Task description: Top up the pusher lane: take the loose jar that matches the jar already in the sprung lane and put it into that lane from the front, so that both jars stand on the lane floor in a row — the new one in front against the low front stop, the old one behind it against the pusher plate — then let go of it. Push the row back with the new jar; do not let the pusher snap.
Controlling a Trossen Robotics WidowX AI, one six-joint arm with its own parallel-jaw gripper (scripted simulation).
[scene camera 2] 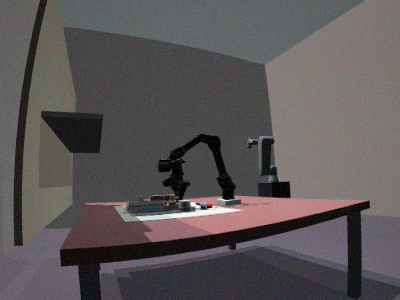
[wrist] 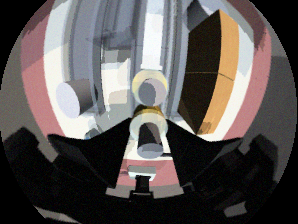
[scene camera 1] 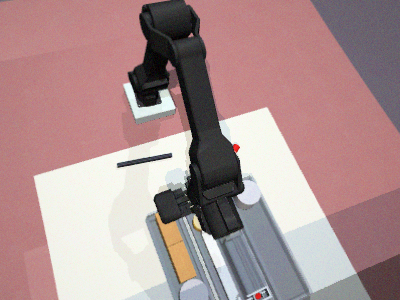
Path:
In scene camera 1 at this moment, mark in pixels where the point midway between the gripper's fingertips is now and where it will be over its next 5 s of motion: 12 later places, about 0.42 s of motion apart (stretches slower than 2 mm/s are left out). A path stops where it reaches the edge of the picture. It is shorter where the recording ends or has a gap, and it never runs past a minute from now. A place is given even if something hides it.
The gripper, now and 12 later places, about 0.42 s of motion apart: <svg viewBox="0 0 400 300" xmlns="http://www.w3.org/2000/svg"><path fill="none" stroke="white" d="M195 202L196 204L196 205L197 206L197 206L197 207L197 208L198 208L198 209L198 210L198 210L198 211L198 211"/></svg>

